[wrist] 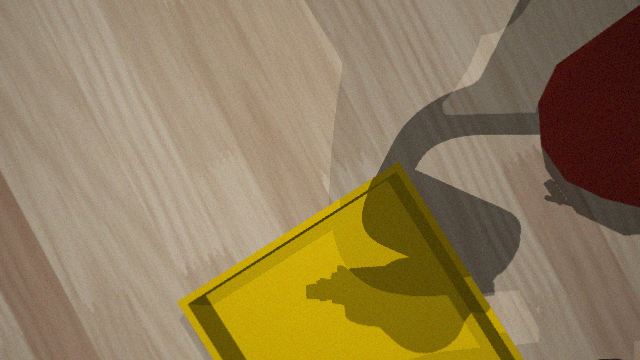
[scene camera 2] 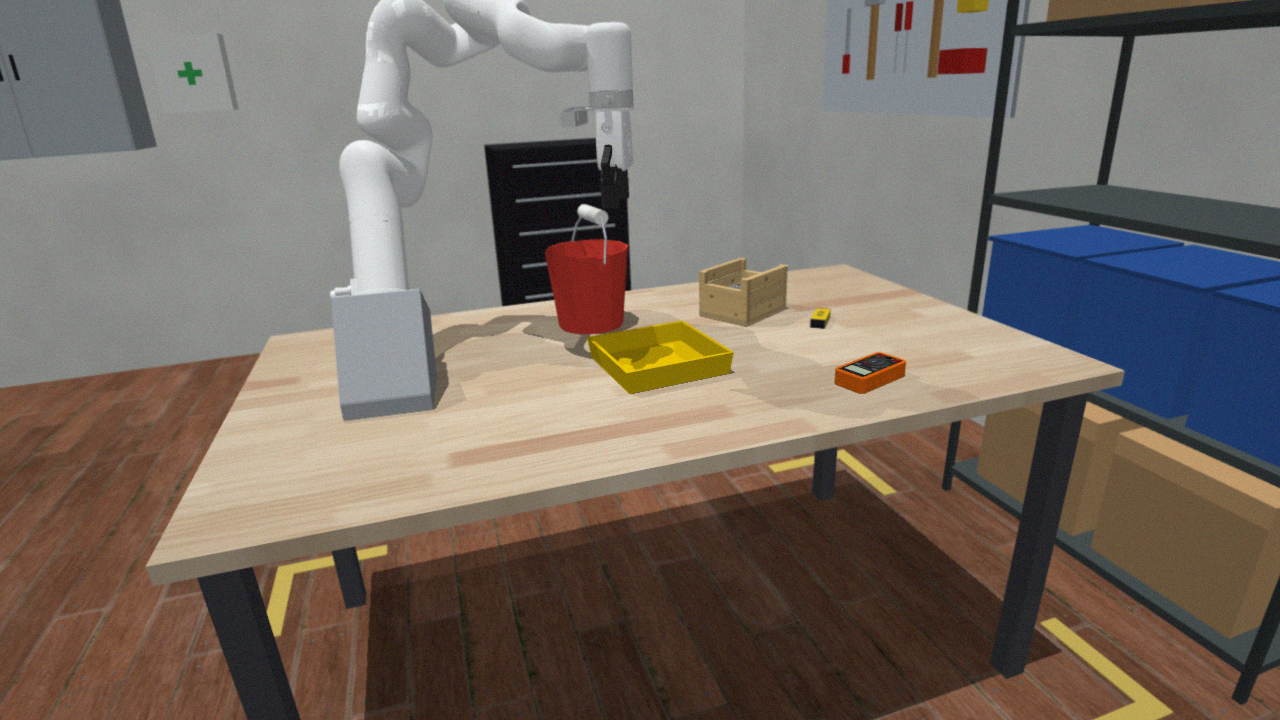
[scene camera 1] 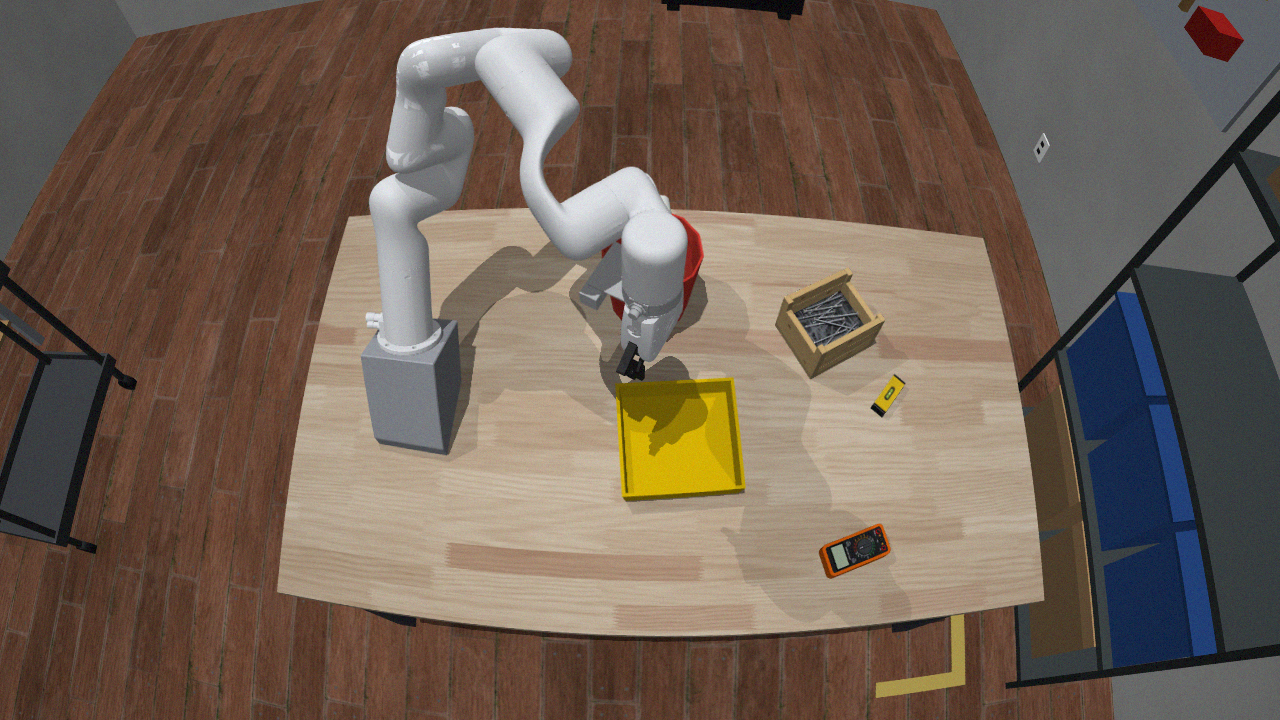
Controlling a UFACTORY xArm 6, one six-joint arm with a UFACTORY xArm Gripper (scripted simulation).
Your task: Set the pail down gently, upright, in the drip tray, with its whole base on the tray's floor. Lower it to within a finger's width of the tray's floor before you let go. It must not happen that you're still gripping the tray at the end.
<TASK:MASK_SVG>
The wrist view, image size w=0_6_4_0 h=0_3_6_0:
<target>red pail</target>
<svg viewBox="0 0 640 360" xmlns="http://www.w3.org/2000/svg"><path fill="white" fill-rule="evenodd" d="M640 5L558 63L538 102L541 146L563 178L603 199L640 207Z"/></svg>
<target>yellow drip tray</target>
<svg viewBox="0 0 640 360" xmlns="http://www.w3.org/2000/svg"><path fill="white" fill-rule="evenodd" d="M524 359L399 162L177 302L213 360Z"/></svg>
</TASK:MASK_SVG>
